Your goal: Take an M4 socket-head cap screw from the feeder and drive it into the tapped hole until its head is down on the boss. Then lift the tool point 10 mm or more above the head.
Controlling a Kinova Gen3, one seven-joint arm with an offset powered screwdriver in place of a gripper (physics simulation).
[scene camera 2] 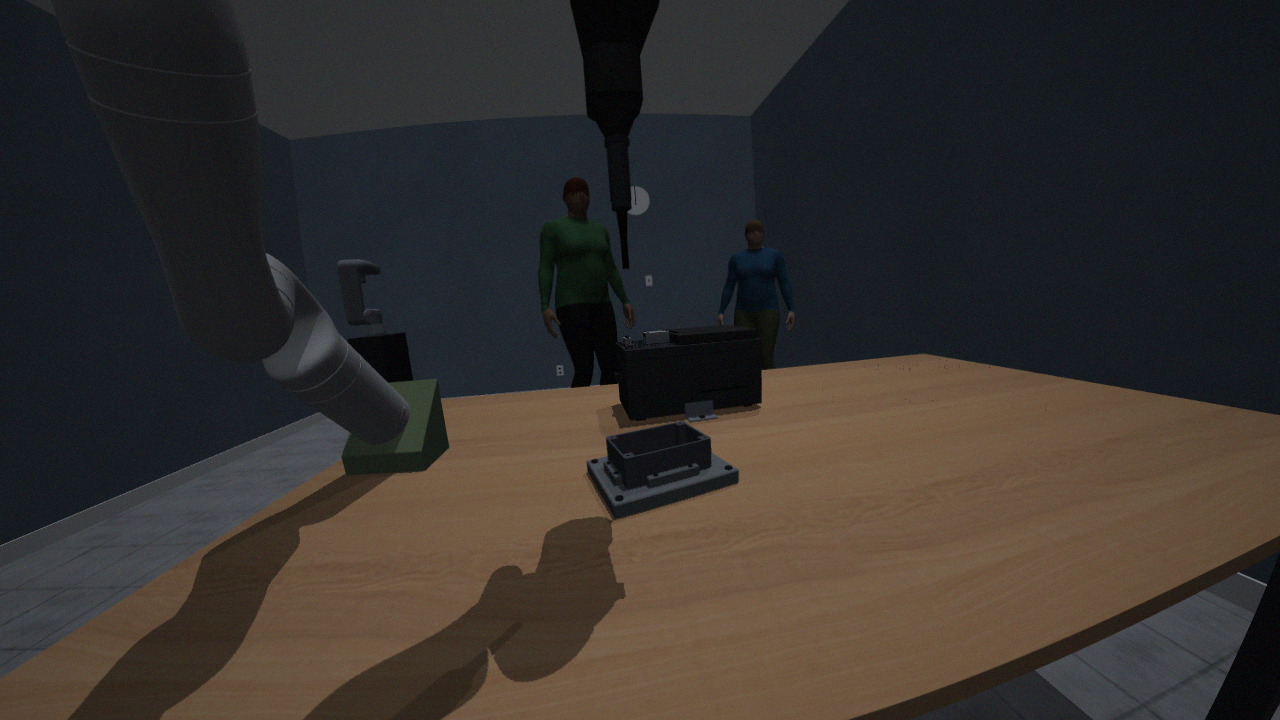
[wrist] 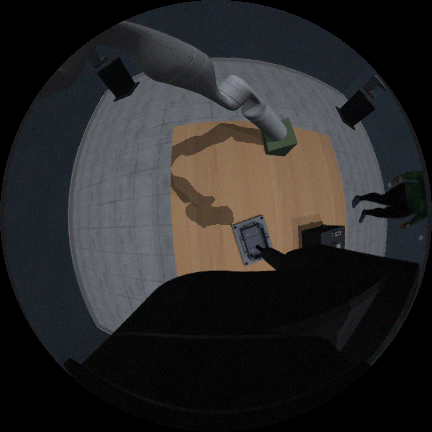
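My gripper, a dark screwdriver (scene camera 2: 625, 265) (wrist: 258, 247), points down with its thin bit high above the table. In the wrist view its tip overlaps the open housing. No screw can be made out at the tip, which is too small to judge. The dark grey housing (scene camera 2: 662, 462) (wrist: 255, 236) is an open rectangular box on a grey base plate (scene camera 2: 707, 482) (wrist: 239, 242) with corner holes. The tapped hole and its boss cannot be made out. A black box (scene camera 2: 689, 377) (wrist: 316, 237), apparently the screw feeder, stands behind the housing in the scene view; no single screw is distinguishable.
A small grey bracket (scene camera 2: 700, 412) lies in front of the black box. The arm's base stands on a green block (scene camera 2: 431, 435) (wrist: 281, 146) at the edge of the wooden table (scene camera 2: 850, 537) (wrist: 210, 165). Two people stand beyond the table. The arm's shadow falls across the tabletop.
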